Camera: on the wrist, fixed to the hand. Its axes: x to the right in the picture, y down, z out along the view.
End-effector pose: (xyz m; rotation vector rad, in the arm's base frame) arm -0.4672 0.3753 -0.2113 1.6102 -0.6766 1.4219
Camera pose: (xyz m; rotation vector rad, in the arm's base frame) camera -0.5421 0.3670 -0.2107 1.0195 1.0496 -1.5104
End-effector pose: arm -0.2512 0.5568 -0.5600 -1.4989 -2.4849 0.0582
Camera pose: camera -0.1792 0.5720 -0.5438 -2.1296 1.4298 -0.0003
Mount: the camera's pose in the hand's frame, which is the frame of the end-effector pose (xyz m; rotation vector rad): -0.0158 0.0671 -0.0304 -0.1914 -1.0016 -2.9456
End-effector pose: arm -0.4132 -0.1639 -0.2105 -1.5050 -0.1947 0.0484
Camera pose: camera -0.4180 -0.1917 -0.2804 -0.1150 2.6959 1.4438
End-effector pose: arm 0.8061 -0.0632 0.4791 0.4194 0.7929 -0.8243
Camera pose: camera 0.8379 0.0049 0.4739 1.4467 0.1354 2.2634
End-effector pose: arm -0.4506 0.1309 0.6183 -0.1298 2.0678 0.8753
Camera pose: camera -0.4875 0.1586 0.6778 -1.6179 -0.4619 -0.7784
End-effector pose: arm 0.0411 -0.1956 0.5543 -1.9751 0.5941 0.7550
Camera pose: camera -0.0062 -0.2521 0.5386 -0.4382 -2.4110 -0.4051
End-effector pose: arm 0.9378 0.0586 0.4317 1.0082 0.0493 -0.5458
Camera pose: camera 0.9610 0.1175 0.4726 0.4220 -0.5513 2.6560
